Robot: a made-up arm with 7 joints. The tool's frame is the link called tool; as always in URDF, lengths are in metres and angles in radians. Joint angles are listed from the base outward.
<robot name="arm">
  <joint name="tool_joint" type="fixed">
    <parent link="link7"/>
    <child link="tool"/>
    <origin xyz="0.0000 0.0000 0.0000" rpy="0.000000 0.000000 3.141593"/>
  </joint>
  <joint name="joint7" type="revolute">
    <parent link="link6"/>
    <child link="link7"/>
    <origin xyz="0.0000 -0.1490 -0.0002" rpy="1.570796 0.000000 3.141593"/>
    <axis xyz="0 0 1"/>
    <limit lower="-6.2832" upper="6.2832"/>
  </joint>
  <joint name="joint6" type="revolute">
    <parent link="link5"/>
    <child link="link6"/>
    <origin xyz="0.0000 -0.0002 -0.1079" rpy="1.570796 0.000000 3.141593"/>
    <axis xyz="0 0 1"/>
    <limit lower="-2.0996" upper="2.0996"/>
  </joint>
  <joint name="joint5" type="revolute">
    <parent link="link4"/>
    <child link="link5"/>
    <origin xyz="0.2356 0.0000 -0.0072" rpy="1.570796 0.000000 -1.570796"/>
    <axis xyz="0 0 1"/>
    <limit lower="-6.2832" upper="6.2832"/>
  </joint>
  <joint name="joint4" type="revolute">
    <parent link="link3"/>
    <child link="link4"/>
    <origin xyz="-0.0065 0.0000 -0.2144" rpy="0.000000 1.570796 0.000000"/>
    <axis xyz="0 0 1"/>
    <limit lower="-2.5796" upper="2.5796"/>
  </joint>
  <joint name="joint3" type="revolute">
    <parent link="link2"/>
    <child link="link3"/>
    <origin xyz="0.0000 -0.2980 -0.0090" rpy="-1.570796 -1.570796 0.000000"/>
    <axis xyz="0 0 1"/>
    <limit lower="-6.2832" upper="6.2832"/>
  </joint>
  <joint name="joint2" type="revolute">
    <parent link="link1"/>
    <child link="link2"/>
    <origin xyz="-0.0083 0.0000 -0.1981" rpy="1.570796 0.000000 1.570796"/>
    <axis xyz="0 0 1"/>
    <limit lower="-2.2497" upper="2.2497"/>
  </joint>
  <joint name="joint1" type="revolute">
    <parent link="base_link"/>
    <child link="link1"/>
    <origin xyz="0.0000 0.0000 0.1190" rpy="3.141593 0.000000 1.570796"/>
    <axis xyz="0 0 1"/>
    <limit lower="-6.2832" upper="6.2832"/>
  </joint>
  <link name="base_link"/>
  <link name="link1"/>
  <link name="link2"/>
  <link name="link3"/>
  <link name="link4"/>
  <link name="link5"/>
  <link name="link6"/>
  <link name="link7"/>
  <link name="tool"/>
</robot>
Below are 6 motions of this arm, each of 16 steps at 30 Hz.
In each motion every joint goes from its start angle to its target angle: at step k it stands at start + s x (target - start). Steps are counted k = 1, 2, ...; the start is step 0. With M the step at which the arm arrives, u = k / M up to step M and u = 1 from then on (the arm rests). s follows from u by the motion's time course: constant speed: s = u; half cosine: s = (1 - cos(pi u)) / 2; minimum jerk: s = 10 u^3 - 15 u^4 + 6 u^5.
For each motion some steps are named. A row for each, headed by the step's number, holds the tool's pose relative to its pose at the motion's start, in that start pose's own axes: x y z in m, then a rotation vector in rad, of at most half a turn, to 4 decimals.
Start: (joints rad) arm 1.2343 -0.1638 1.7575 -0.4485 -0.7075 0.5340 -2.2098
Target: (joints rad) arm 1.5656 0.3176 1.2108 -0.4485 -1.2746 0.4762 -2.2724
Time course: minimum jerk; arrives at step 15
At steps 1, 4, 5, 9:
1: 0.0008 0.0009 -0.0003 0.0013 -0.0016 -0.0019
4: 0.0339 0.0442 -0.0112 0.0635 -0.0691 -0.0895
5: 0.0560 0.0774 -0.0176 0.1121 -0.1135 -0.1559
9: 0.1362 0.2656 -0.0306 0.3929 -0.2654 -0.5403

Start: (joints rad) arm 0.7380 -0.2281 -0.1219 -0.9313 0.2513 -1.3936 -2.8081
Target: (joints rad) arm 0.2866 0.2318 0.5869 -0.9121 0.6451 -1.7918 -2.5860
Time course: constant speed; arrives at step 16
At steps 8, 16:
8: 0.1182 0.0570 0.1578 0.2711 -0.1158 -0.0386
16: 0.2995 0.1304 0.2684 0.3563 -0.2607 -0.2212

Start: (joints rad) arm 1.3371 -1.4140 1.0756 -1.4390 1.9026 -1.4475 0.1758
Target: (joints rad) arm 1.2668 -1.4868 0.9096 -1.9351 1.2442 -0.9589 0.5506
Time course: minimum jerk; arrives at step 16
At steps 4, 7, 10, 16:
4: 0.0158 0.0196 0.0175 0.0481 -0.0944 0.0703
7: 0.0490 0.0769 0.0716 0.1692 -0.3439 0.2558
10: 0.0677 0.1516 0.1455 0.3046 -0.6301 0.4639
16: 0.0646 0.2122 0.2064 0.4098 -0.8432 0.6116

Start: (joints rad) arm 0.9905 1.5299 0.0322 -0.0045 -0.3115 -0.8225 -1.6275
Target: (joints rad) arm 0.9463 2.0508 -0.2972 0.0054 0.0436 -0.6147 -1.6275
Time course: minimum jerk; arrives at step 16
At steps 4, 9, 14, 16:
4: -0.0125 0.0411 0.0351 0.0751 0.0099 0.0096
9: -0.0724 0.2114 0.2437 0.4477 0.0572 0.0561
14: -0.1128 0.2933 0.4218 0.7156 0.0903 0.0888
16: -0.1145 0.2960 0.4300 0.7272 0.0917 0.0902

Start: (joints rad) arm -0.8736 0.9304 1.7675 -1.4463 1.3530 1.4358 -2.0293
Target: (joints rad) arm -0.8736 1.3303 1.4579 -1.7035 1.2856 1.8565 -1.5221
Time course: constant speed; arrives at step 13
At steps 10, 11, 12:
10: -0.0245 0.0346 0.1074 0.5671 -0.2354 0.1170
11: -0.0268 0.0392 0.1196 0.6213 -0.2736 0.1349
12: -0.0292 0.0438 0.1321 0.6747 -0.3143 0.1536

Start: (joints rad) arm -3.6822 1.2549 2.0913 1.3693 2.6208 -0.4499 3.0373
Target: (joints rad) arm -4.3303 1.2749 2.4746 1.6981 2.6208 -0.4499 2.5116
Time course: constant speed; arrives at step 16
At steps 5, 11, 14, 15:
5: -0.0362 0.0441 0.1071 -0.0278 0.0858 -0.2594
11: -0.0526 0.1188 0.2237 -0.0920 0.1597 -0.5995
14: -0.0495 0.1627 0.2741 -0.1358 0.1809 -0.7790
15: -0.0468 0.1780 0.2894 -0.1520 0.1852 -0.8400

